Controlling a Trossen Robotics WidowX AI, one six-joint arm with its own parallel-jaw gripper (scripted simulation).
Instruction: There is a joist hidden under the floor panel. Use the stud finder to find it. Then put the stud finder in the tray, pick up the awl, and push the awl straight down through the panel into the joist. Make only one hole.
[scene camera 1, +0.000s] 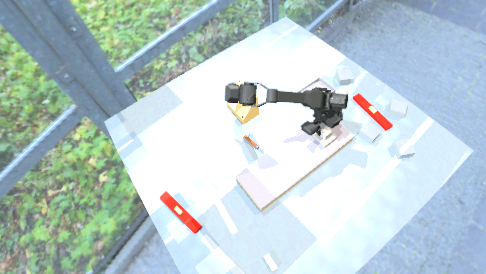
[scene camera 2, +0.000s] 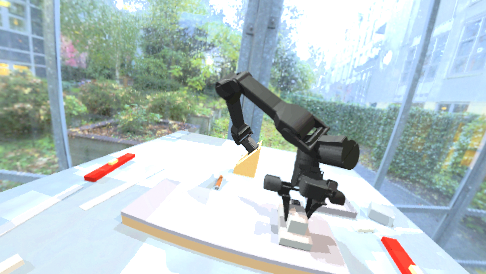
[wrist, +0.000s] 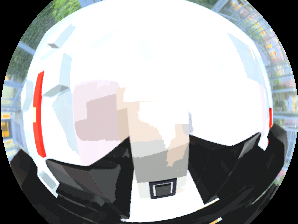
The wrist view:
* my gripper: 155, 137
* stud finder: 155, 117
